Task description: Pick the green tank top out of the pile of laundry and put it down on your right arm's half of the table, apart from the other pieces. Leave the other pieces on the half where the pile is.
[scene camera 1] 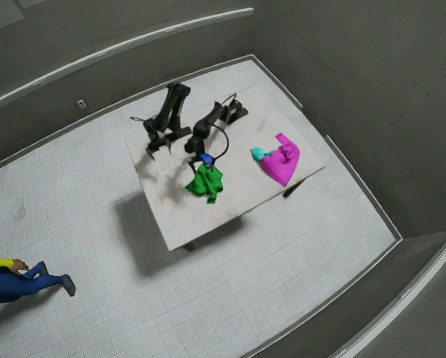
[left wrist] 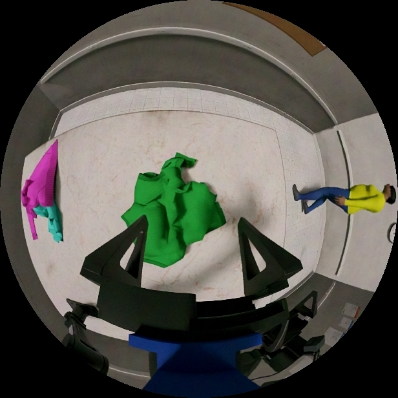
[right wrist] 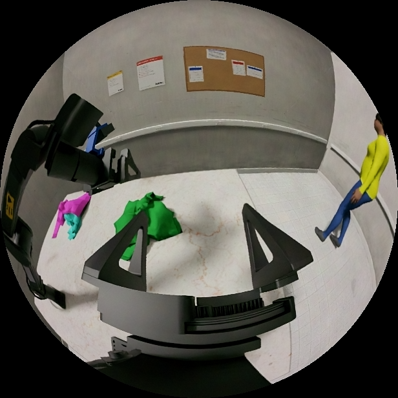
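Note:
The green tank top lies crumpled on the table, on the right arm's half, apart from the other pieces. My left gripper is open and empty above the near side of the tank top. My right gripper is open and empty over the left part of the table in scene camera 1. A magenta piece and a cyan piece lie touching on the other half.
The left arm reaches across the table in scene camera 1, close to the right arm. A person in a yellow top is on the floor beyond the table edge.

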